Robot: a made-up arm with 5 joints. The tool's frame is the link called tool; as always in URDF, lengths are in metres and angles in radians.
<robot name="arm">
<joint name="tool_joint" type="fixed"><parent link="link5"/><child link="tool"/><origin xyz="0 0 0" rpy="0 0 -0.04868"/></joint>
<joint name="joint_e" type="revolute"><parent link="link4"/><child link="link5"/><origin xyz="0 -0.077 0.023" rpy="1.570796 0 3.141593"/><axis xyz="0 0 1"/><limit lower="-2.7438" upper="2.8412"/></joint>
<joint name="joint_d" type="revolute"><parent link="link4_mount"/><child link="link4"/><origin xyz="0.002 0.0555 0" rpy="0 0 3.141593"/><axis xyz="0 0 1"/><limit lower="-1.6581" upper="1.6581"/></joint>
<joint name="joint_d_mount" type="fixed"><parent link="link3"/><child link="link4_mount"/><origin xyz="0.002 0.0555 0"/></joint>
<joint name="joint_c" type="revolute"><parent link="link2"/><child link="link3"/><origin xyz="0.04 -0.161 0" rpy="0 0 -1.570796"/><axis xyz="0 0 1"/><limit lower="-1.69" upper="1.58"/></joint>
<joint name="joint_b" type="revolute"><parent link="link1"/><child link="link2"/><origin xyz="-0.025 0.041 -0.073" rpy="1.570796 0 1.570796"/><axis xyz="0 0 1"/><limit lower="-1.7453" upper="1.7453"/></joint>
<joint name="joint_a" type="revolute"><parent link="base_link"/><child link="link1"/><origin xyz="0.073 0 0.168" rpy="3.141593 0 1.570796"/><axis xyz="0 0 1"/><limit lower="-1.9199" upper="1.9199"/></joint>
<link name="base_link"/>
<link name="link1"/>
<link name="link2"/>
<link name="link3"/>
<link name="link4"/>
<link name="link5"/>
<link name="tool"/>
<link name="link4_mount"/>
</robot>
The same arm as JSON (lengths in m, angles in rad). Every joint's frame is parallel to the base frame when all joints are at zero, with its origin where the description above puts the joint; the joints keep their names.
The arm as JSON. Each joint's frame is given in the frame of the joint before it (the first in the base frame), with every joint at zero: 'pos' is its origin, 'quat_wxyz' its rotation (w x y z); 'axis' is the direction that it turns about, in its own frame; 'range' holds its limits. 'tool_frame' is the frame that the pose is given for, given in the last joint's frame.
{"length_unit": "m", "angle_unit": "rad", "joints": [{"joint": "joint_a", "pos": [0.073, 0.0, 0.168], "quat_wxyz": [1.0, 0.0, 0.0, 0.0], "axis": [0.0, 0.0, -1.0], "range": [-1.9199, 1.9199]}, {"joint": "joint_b", "pos": [0.041, -0.025, 0.073], "quat_wxyz": [1.0, 0.0, 0.0, 0.0], "axis": [0.0, 1.0, 0.0], "range": [-1.7453, 1.7453]}, {"joint": "joint_c", "pos": [0.04, 0.0, 0.161], "quat_wxyz": [1.0, 0.0, 0.0, 0.0], "axis": [0.0, 1.0, 0.0], "range": [-1.69, 1.58]}, {"joint": "joint_d", "pos": [0.111, 0.0, 0.004], "quat_wxyz": [1.0, 0.0, 0.0, 0.0], "axis": [0.0, 1.0, 0.0], "range": [-1.6581, 1.6581]}, {"joint": "joint_e", "pos": [0.077, 0.023, 0.0], "quat_wxyz": [1.0, 0.0, 0.0, 0.0], "axis": [-1.0, 0.0, 0.0], "range": [-2.7438, 2.8412]}], "tool_frame": {"pos": [0.0, 0.0, 0.0], "quat_wxyz": [0.706898, 0.017209, -0.706897, -0.017209]}}
